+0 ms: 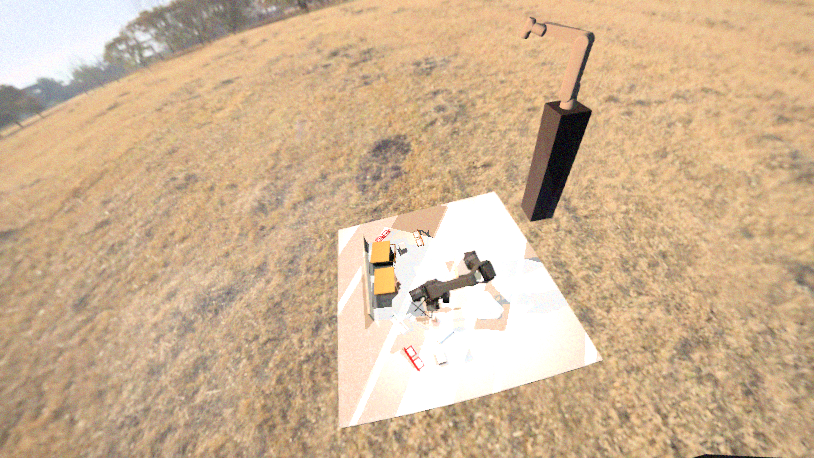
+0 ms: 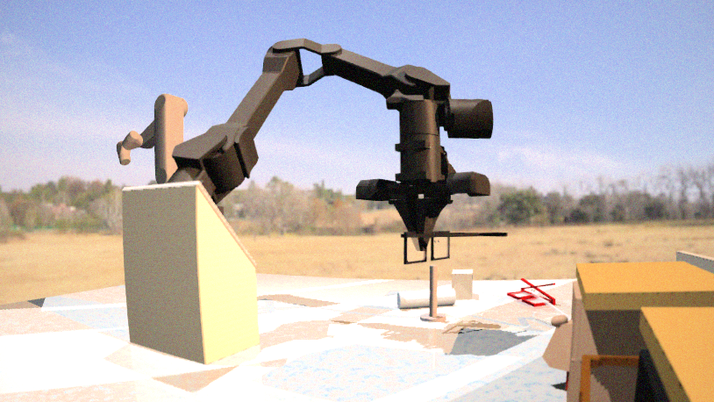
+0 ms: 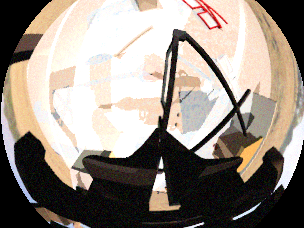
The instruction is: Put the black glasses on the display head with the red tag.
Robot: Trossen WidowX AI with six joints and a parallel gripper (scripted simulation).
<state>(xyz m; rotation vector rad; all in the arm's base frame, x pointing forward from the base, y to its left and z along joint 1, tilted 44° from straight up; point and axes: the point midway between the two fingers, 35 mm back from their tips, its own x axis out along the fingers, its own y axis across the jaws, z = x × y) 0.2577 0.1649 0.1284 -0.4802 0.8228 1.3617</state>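
My gripper tip is 7 cm to the right of the thin upright peg and 9 cm above it.
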